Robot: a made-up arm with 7 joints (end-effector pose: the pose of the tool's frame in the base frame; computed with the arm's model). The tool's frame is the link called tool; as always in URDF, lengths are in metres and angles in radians.
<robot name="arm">
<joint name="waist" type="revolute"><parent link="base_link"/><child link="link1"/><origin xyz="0.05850 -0.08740 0.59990" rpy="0.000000 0.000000 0.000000"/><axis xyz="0 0 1"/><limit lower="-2.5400" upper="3.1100" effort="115" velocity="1"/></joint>
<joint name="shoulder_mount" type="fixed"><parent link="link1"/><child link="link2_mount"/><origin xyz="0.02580 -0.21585 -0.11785" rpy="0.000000 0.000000 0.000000"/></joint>
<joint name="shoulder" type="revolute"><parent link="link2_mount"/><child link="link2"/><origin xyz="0.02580 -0.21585 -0.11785" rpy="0.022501 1.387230 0.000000"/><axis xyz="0 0 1"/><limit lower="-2.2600" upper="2.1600" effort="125" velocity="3.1"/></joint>
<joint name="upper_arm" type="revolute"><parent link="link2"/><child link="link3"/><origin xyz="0.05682 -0.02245 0.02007" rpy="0.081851 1.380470 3.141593"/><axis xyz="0 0 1"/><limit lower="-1.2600" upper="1.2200" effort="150" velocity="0.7"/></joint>
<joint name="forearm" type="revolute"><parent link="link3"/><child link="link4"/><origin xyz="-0.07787 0.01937 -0.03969" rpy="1.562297 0.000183 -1.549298"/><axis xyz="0 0 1"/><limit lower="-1.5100" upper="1.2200" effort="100" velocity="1.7"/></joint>
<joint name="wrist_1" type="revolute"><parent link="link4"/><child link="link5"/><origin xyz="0.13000 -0.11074 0.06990" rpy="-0.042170 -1.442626 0.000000"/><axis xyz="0 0 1"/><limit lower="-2.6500" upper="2.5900" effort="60" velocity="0.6"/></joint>
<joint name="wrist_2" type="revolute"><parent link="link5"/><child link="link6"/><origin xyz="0.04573 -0.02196 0.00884" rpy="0.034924 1.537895 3.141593"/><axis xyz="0 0 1"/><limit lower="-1.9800" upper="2.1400" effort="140" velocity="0.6"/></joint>
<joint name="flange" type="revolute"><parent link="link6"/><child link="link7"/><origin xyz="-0.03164 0.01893 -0.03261" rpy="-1.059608 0.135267 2.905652"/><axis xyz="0 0 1"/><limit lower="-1.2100" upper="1.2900" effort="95" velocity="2.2"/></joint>
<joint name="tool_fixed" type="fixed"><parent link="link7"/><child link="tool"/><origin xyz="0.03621 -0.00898 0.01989" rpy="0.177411 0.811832 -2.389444"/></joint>
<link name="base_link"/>
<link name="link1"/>
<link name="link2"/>
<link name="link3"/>
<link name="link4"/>
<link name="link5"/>
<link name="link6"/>
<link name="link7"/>
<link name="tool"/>
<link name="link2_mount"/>
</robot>
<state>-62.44 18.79 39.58 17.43 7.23 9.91 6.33</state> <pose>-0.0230 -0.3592 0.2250 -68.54 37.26 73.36</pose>
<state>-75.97 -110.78 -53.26 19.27 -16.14 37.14 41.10</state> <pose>-0.4415 -0.4413 0.6334 154.75 -0.97 156.61</pose>
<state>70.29 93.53 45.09 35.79 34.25 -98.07 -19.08</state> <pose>0.3458 -0.1658 0.6513 -167.55 25.62 -25.70</pose>
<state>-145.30 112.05 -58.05 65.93 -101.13 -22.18 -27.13</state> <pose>-0.2912 0.0432 0.4260 -142.45 -18.65 140.54</pose>
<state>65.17 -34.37 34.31 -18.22 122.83 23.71 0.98</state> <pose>0.5776 -0.1339 0.2084 175.26 23.26 123.56</pose>
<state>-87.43 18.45 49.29 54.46 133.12 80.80 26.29</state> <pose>-0.2679 -0.1417 0.3235 -75.43 22.90 -71.42</pose>
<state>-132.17 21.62 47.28 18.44 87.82 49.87 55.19</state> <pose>-0.2332 0.0240 0.3263 -158.43 17.55 -108.01</pose>
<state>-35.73 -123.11 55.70 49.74 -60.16 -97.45 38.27</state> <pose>-0.3777 -0.5730 0.2580 20.41 50.40 39.70</pose>
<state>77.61 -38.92 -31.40 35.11 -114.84 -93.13 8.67</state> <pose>0.5559 -0.0012 0.2045 36.13 -2.38 99.91</pose>
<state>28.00 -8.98 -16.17 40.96 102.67 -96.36 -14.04</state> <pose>0.5364 -0.2909 0.3363 -155.18 2.51 162.13</pose>
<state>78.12 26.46 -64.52 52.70 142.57 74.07 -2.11</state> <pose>0.5147 0.0324 0.2666 -73.25 15.91 -29.67</pose>
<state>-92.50 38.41 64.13 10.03 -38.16 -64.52 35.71</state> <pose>-0.0600 -0.1089 0.2079 -75.29 -8.71 99.68</pose>
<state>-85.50 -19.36 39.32 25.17 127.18 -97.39 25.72</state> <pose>-0.2155 -0.2650 0.2722 179.43 20.97 69.71</pose>
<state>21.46 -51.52 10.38 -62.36 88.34 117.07 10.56</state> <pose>0.4352 -0.6236 0.2254 74.15 -60.62 60.75</pose>
